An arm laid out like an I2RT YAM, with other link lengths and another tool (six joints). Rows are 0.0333 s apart.
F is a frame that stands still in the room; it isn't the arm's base.
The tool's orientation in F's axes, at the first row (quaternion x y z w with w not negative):
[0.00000 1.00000 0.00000 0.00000]
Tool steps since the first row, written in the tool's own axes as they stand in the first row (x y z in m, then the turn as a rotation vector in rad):
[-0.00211 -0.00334 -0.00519 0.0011 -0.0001 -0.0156]
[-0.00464 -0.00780 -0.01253 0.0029 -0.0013 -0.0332]
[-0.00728 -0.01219 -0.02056 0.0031 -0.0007 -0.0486]
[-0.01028 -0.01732 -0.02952 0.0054 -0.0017 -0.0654]
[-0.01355 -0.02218 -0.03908 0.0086 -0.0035 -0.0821]
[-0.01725 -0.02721 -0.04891 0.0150 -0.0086 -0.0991]
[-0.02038 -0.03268 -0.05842 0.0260 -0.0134 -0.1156]
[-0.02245 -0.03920 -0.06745 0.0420 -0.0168 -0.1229]
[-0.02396 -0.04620 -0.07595 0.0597 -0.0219 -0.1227]
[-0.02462 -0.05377 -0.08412 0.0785 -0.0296 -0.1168]
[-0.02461 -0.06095 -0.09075 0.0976 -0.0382 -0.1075]
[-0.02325 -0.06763 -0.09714 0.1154 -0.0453 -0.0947]
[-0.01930 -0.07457 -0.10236 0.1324 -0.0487 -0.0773]
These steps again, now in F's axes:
[0.00211 -0.00334 0.00519 -0.0011 -0.0001 0.0156]
[0.00464 -0.00780 0.01253 -0.0029 -0.0013 0.0332]
[0.00728 -0.01219 0.02056 -0.0031 -0.0007 0.0486]
[0.01028 -0.01732 0.02952 -0.0054 -0.0017 0.0654]
[0.01355 -0.02218 0.03908 -0.0086 -0.0035 0.0821]
[0.01725 -0.02721 0.04891 -0.0150 -0.0086 0.0991]
[0.02038 -0.03268 0.05842 -0.0260 -0.0134 0.1156]
[0.02245 -0.03920 0.06745 -0.0420 -0.0168 0.1229]
[0.02396 -0.04620 0.07595 -0.0597 -0.0219 0.1227]
[0.02462 -0.05377 0.08412 -0.0785 -0.0296 0.1168]
[0.02461 -0.06095 0.09075 -0.0976 -0.0382 0.1075]
[0.02325 -0.06763 0.09714 -0.1154 -0.0453 0.0947]
[0.01930 -0.07457 0.10236 -0.1324 -0.0487 0.0773]

